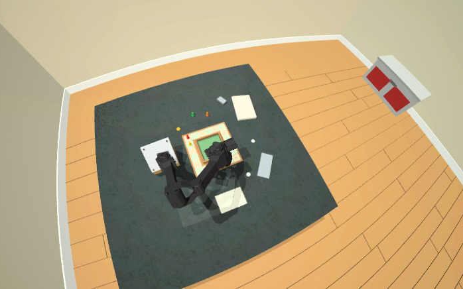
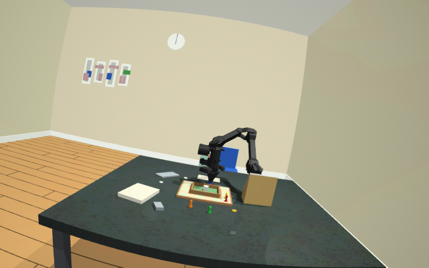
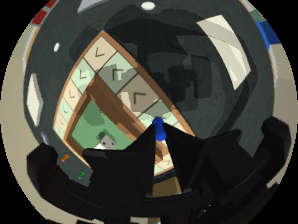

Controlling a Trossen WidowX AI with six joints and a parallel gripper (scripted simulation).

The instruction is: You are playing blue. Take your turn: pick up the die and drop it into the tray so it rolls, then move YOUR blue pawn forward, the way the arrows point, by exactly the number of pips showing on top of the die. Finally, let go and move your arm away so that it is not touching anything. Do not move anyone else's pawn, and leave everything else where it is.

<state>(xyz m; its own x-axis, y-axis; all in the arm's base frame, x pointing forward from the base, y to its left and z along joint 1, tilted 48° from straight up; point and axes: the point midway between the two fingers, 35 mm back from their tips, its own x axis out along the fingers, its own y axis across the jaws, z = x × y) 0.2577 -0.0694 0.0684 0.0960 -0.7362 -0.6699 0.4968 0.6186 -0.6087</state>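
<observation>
My gripper tip is 1 cm below the blue pawn. Also, from my gripper tip: yellow pawn 10 cm behind, 17 cm to the left, 1 cm below; green tray 1 cm ahead, 11 cm to the left, 3 cm below; white die 1 cm ahead, 10 cm to the left, 1 cm below.
</observation>
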